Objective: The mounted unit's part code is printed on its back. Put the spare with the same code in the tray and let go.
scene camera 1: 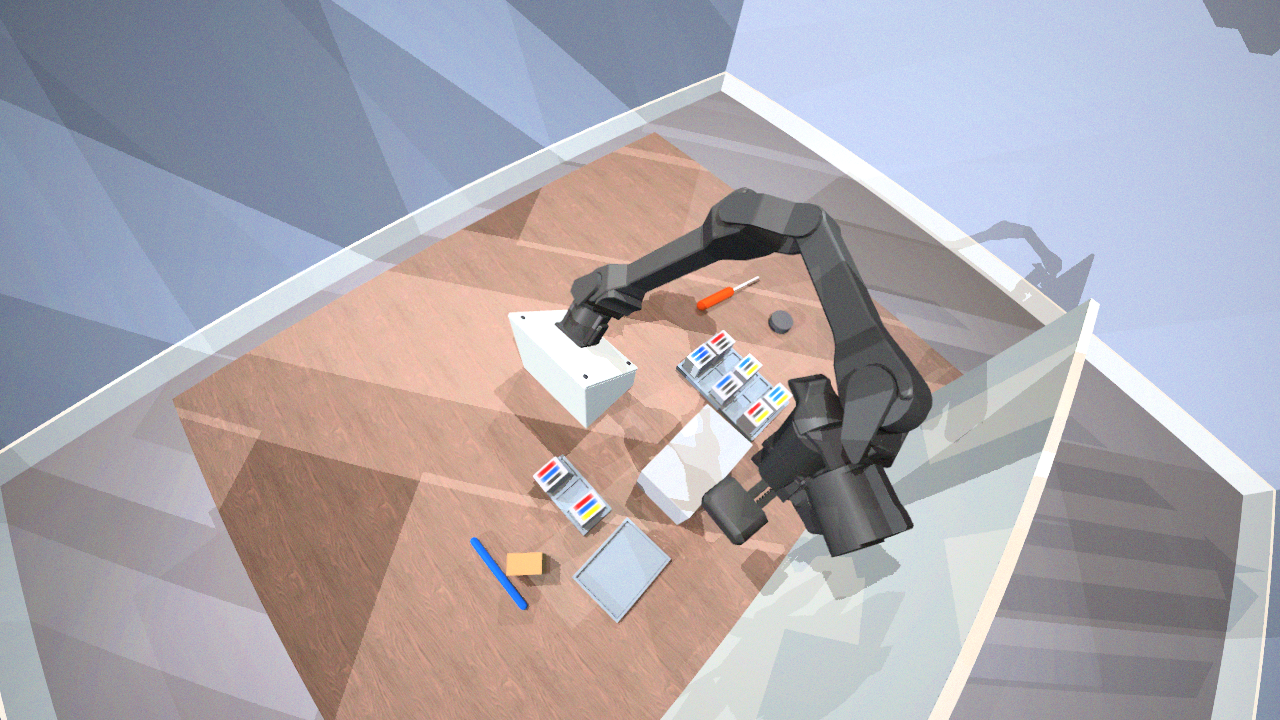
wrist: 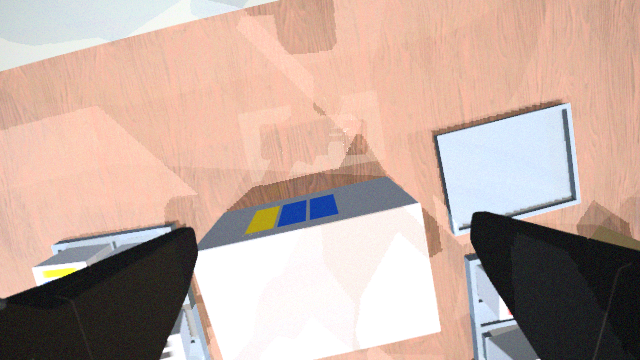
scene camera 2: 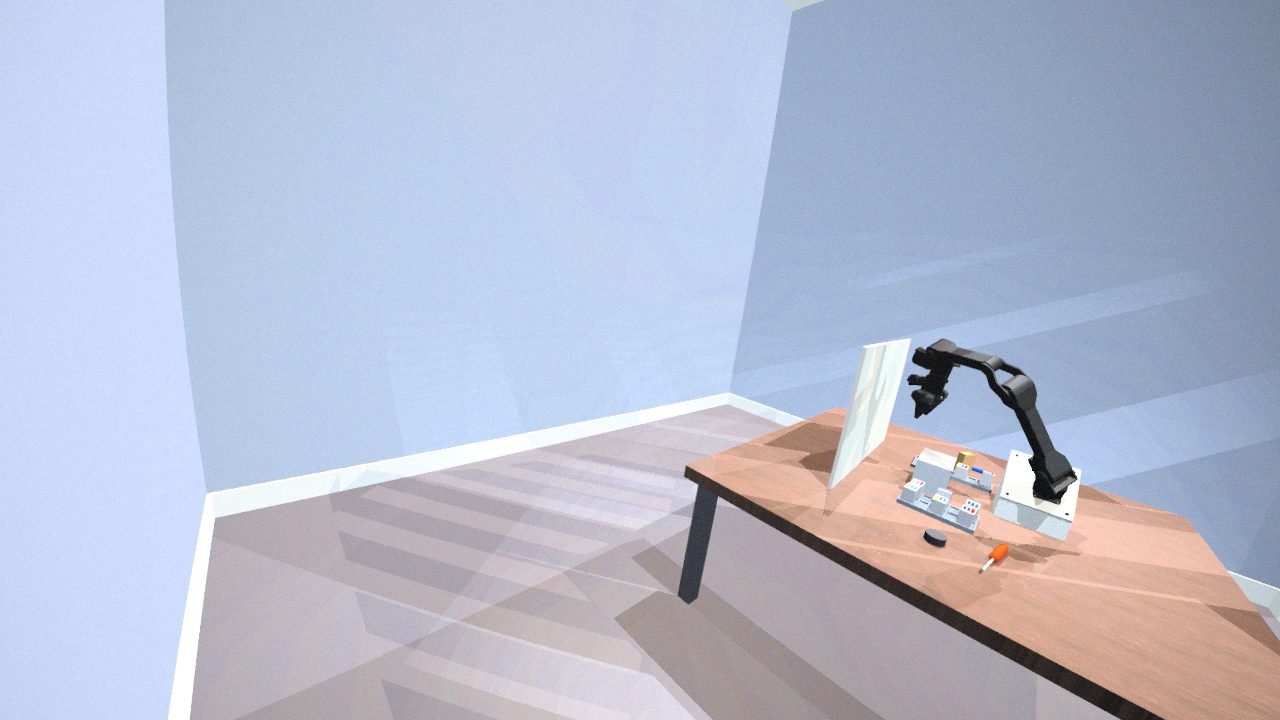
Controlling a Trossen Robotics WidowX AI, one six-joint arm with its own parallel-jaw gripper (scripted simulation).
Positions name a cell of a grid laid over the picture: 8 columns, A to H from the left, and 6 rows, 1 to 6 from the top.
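On scene camera 1 you'd see my gripper (scene camera 1: E5), which is open and holding nothing, plus a tan block (scene camera 1: D5), a blue pen (scene camera 1: D5), a flat grey tray (scene camera 1: D5) and a mounted unit (scene camera 1: E4). In the wrist view there's my gripper (wrist: E4) again, with the mounted unit (wrist: E5) and the flat grey tray (wrist: G3), but the blue pen is out of frame in the wrist view. Scene camera 2 has my gripper (scene camera 2: F4) as well, and the mounted unit (scene camera 2: F4) too.
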